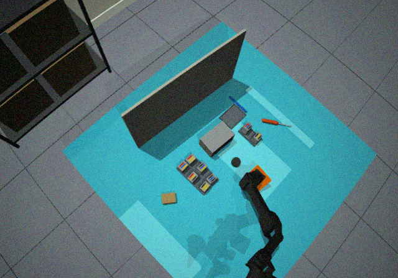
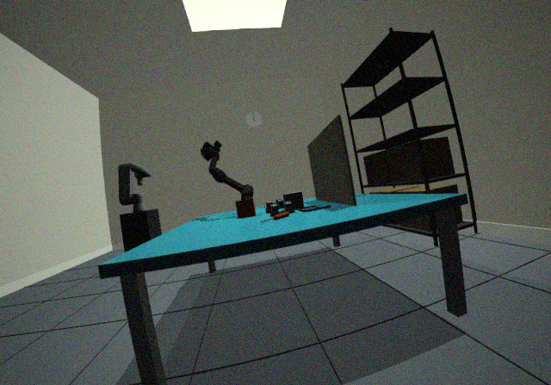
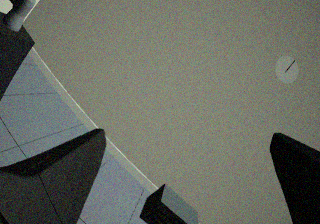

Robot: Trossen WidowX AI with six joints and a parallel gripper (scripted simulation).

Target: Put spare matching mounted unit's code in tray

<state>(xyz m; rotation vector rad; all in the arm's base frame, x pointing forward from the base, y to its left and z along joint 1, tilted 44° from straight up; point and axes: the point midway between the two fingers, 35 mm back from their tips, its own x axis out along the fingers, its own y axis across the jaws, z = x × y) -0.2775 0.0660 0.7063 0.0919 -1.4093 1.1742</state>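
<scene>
Right now the grey spare is 480 mm ahead of my gripper tip, 340 mm to the right of it and 520 mm below it. From my gripper tip the other things lie so: beige panel: 790 mm ahead, 590 mm to the right, 340 mm below; grey tray: 580 mm ahead, 750 mm to the right, 560 mm below; brown cardboard box: 490 mm ahead, 170 mm to the right, 550 mm below.
</scene>
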